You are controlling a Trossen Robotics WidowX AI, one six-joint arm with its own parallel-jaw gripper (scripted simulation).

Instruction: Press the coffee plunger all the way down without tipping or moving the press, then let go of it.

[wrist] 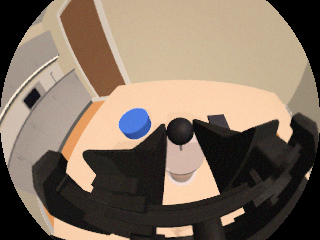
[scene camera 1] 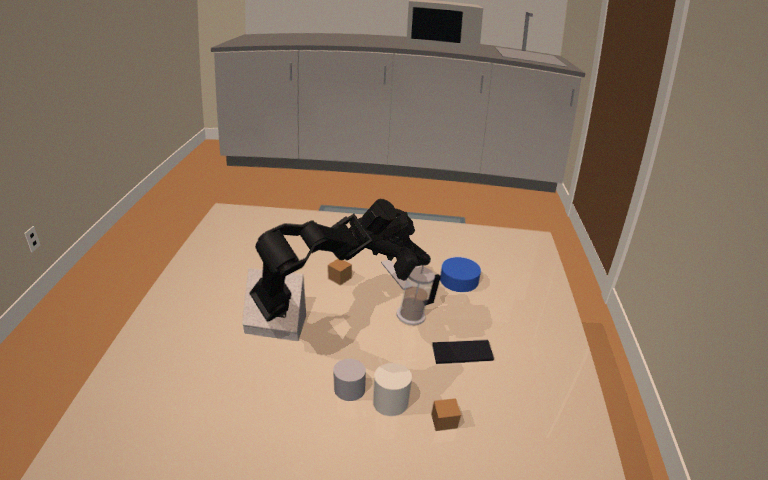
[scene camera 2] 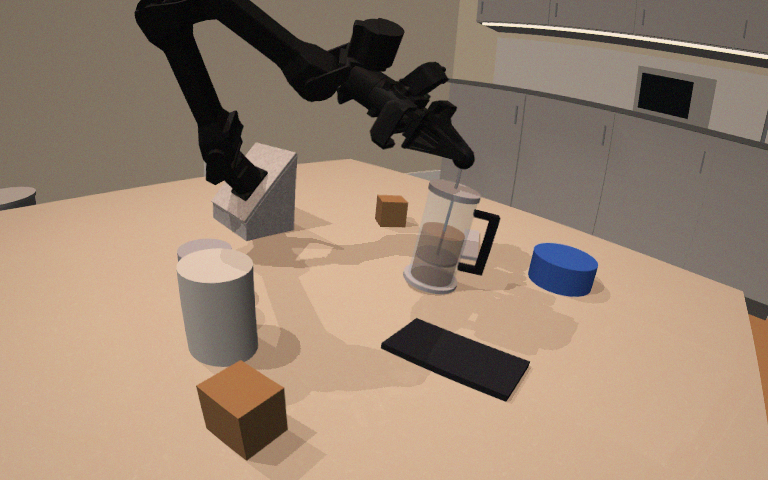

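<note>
You'd find my gripper here (that's my gripper (scene camera 2: 468, 157) (wrist: 179, 125) (scene camera 1: 427, 258)). There's a glass coffee press (scene camera 2: 448, 215) (wrist: 184, 155) (scene camera 1: 418, 285) that I can see too, and I'm also seeing a blue disc (scene camera 2: 564, 270) (wrist: 135, 123) (scene camera 1: 458, 274).
</note>
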